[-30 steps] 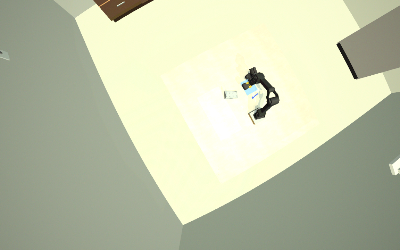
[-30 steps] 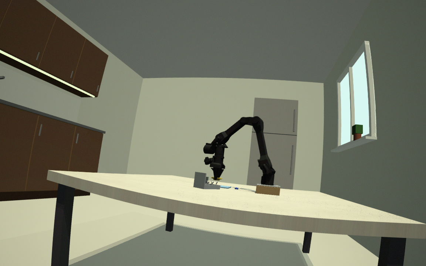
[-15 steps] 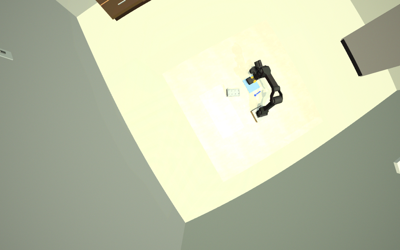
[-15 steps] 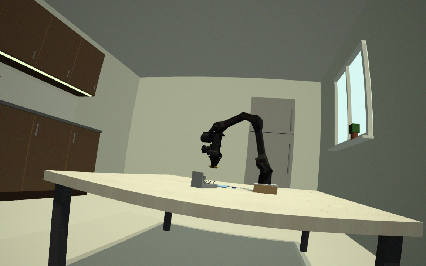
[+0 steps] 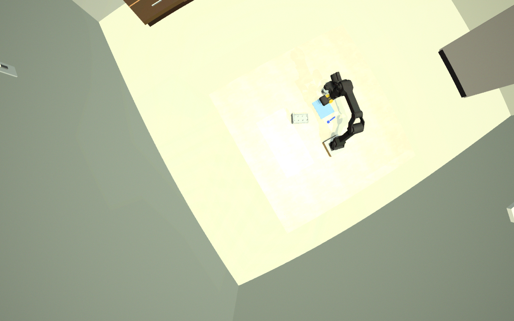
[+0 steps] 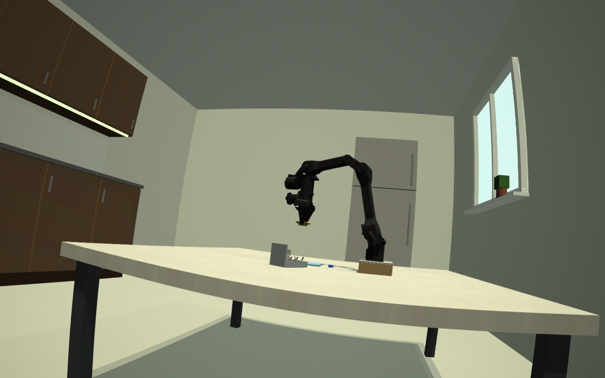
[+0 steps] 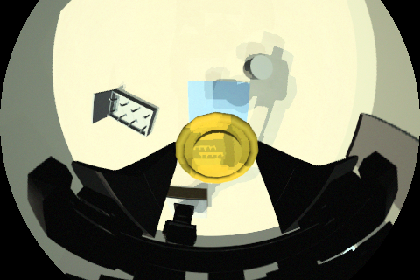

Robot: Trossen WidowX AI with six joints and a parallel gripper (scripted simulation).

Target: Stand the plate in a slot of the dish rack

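My gripper tip is 30 mm past the grey dish rack, 200 mm to the right of it and 140 mm above it. The rest, counted from my gripper tip: white cup 90 mm ahead, 70 mm to the right, 140 mm below; then yellow plate 10 mm above; then light blue mat 20 mm behind, 10 mm to the right, 160 mm below.
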